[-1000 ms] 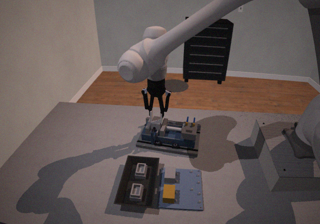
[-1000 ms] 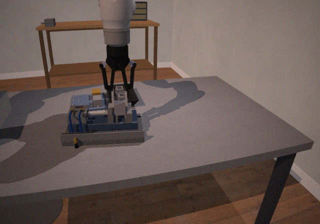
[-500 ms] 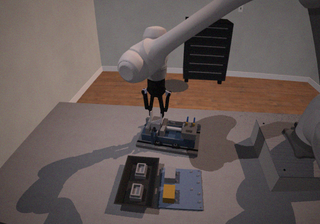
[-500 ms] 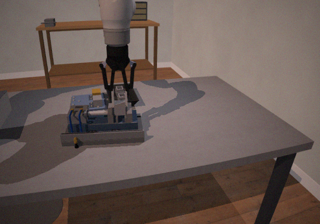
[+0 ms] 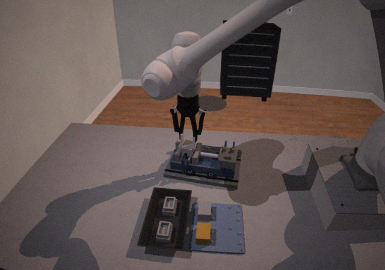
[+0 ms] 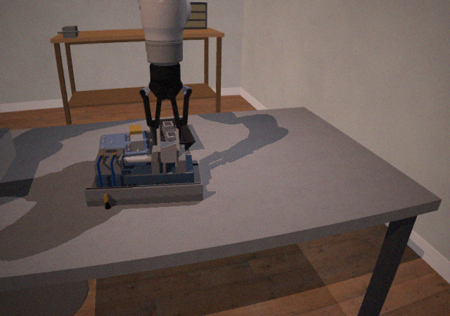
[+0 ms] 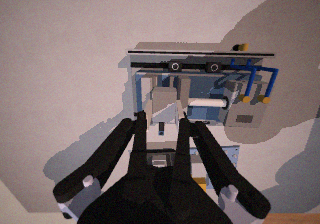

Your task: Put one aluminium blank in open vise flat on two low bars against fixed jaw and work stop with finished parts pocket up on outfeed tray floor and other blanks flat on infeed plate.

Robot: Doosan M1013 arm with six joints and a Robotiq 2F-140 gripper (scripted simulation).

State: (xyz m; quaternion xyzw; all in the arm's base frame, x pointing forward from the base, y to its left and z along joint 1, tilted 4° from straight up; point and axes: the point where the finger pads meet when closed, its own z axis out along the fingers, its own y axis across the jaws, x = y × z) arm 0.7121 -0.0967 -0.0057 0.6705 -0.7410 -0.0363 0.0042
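Now: the blue vise 10 cm below my hand, 7 cm behind it and 1 cm to the left of it. Also, from my hand: brass blank (34 cm to the left, 11 cm below, 9 cm behind); aluminium blank (25 cm to the left, 11 cm below, 9 cm behind); infeed plate (29 cm to the left, 14 cm behind, 13 cm below).
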